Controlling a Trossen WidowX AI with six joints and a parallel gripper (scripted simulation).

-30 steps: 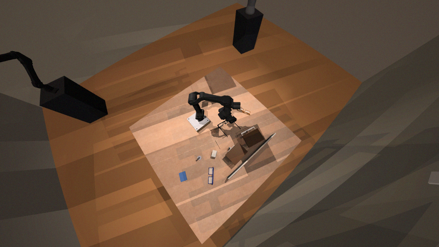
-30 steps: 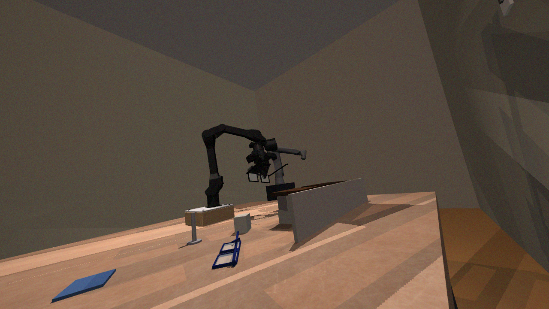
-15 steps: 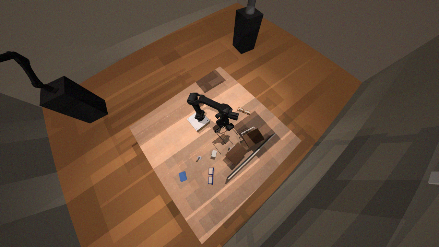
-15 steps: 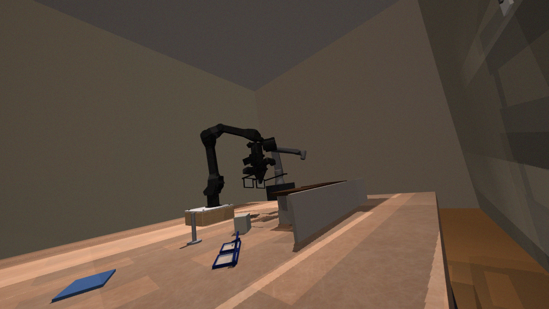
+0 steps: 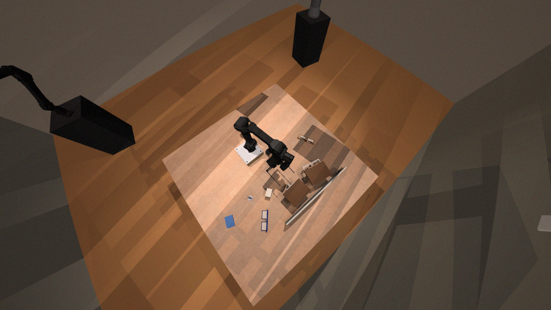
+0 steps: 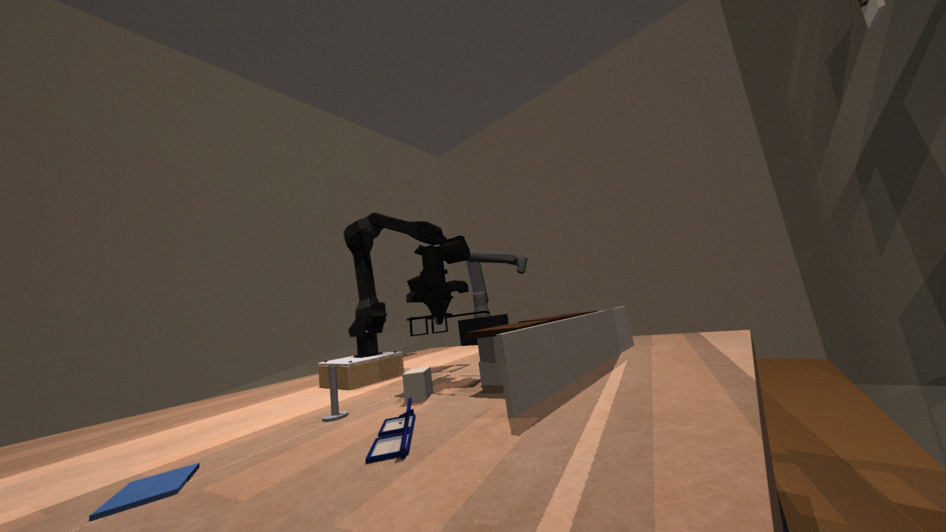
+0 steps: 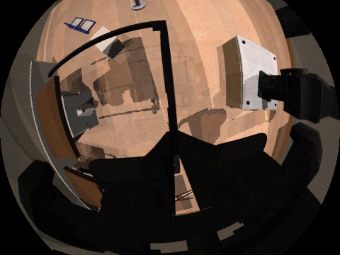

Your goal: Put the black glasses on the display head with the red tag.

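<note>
Right now my gripper tip is 230 mm short of the grey display head, 10 mm to the right of it and 70 mm above it. The rest, counted from my gripper tip: grey post 110 mm ahead, 300 mm to the right, 100 mm below; white cube 150 mm ahead, 160 mm to the right, 100 mm below; long grey panel 340 mm ahead, 130 mm to the left, 70 mm below.
</note>
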